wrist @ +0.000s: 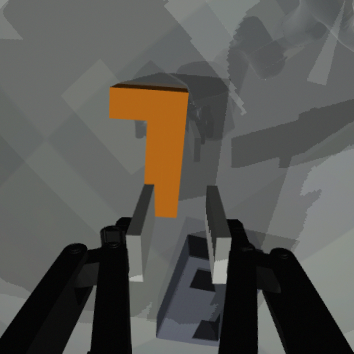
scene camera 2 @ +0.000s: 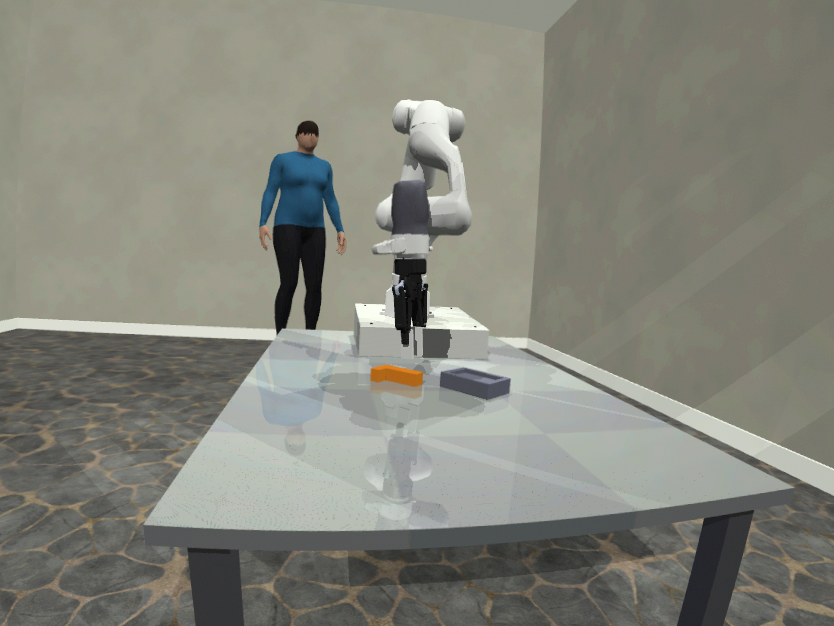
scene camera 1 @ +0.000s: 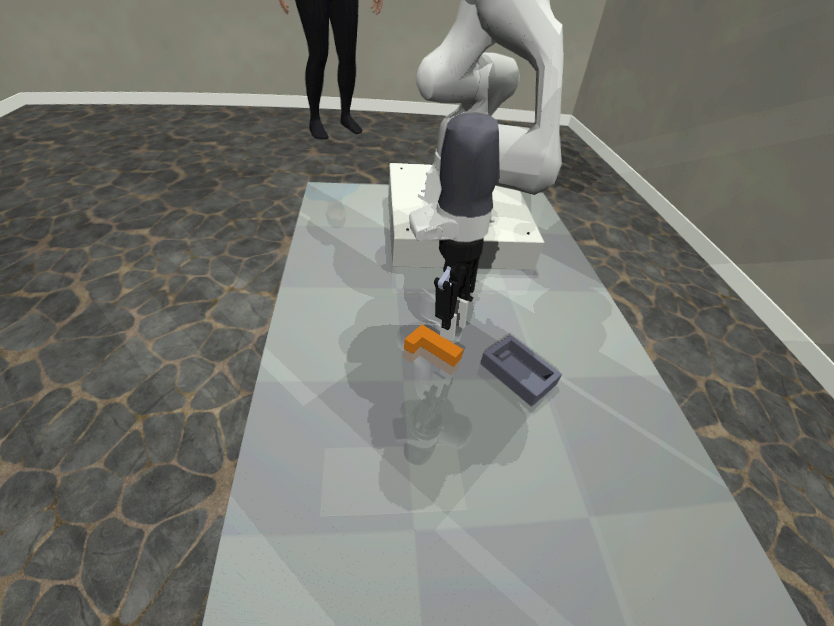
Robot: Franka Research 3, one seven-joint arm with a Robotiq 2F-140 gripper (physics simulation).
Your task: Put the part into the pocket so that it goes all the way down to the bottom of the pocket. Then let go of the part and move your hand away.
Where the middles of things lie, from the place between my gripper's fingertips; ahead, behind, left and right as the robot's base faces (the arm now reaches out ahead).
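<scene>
Grey pocket block (scene camera 1: 529, 376): 50 mm ahead of my hand, 150 mm left of it, 40 mm below. Orange L-shaped block (scene camera 1: 423, 337): 40 mm right of my hand, 50 mm below. Of the things named here, orange L-shaped block nearest to my hand, going by their middles.
</scene>
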